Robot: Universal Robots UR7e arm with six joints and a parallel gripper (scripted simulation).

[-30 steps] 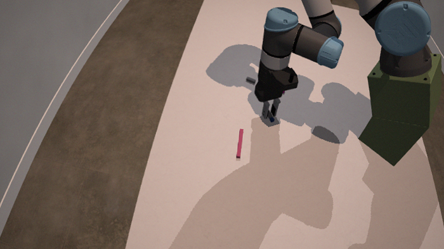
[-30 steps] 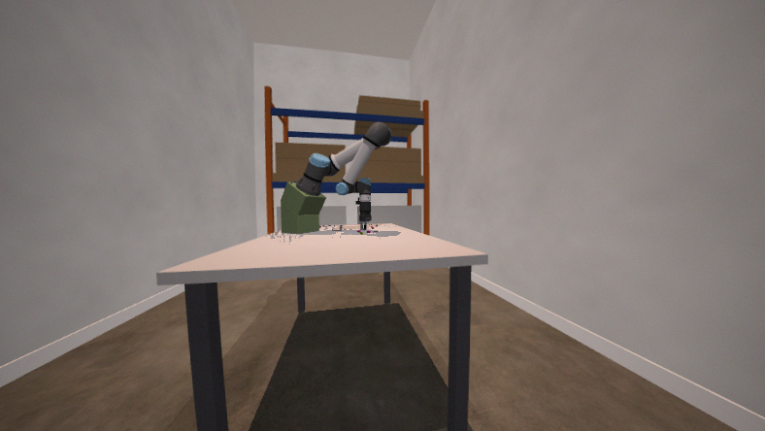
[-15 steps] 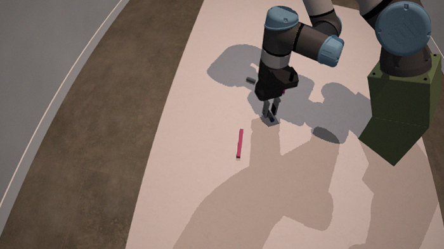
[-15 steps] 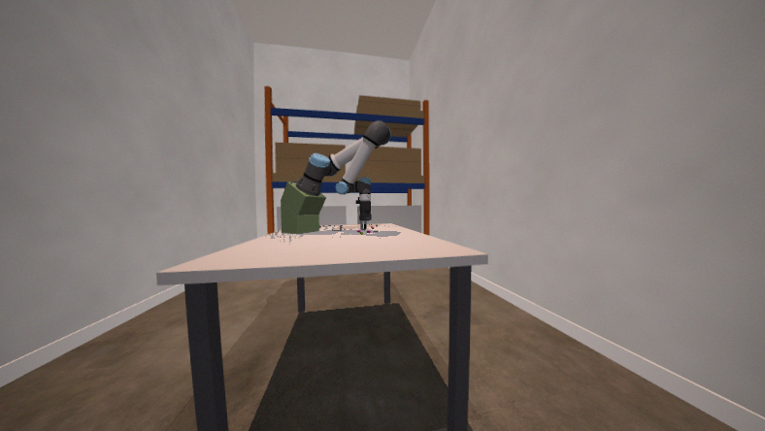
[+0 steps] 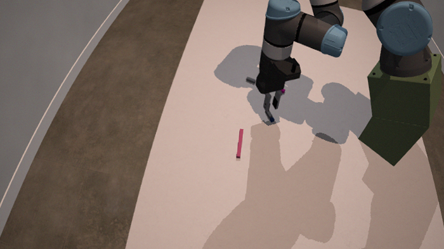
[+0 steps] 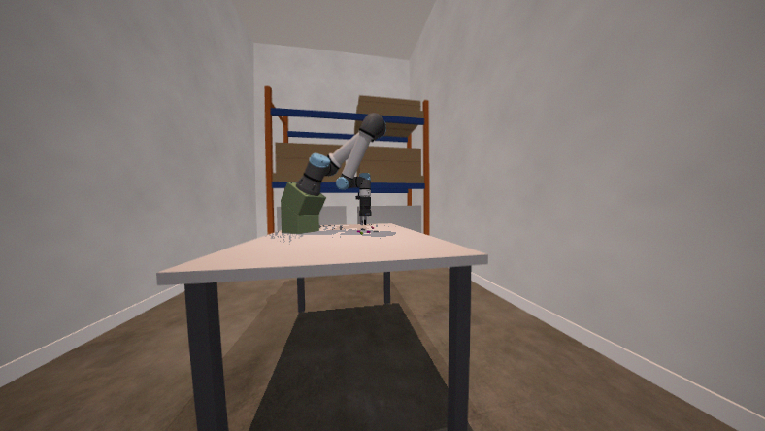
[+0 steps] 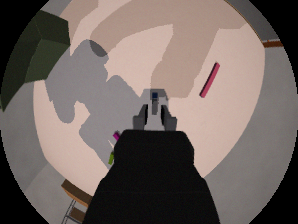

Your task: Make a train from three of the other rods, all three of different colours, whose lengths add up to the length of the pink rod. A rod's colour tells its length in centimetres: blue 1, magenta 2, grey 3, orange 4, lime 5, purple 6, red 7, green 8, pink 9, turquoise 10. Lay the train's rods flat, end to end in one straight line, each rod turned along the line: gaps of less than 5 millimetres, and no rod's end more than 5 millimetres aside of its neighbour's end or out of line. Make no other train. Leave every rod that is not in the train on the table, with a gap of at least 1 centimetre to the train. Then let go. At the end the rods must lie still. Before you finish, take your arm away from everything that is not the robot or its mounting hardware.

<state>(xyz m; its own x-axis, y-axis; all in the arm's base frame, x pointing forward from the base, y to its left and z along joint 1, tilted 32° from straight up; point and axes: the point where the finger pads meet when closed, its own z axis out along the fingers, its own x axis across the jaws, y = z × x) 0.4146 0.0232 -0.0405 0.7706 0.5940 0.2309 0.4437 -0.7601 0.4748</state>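
Now: the blue rod 50 mm below my hand, 20 mm to the left of it and 10 mm behind it. Round my hand: lime rod (190 mm to the right, 50 mm below, 20 mm behind); pink rod (120 mm to the left, 70 mm ahead, 50 mm below); magenta rod (110 mm to the right, 50 mm below, 30 mm behind).
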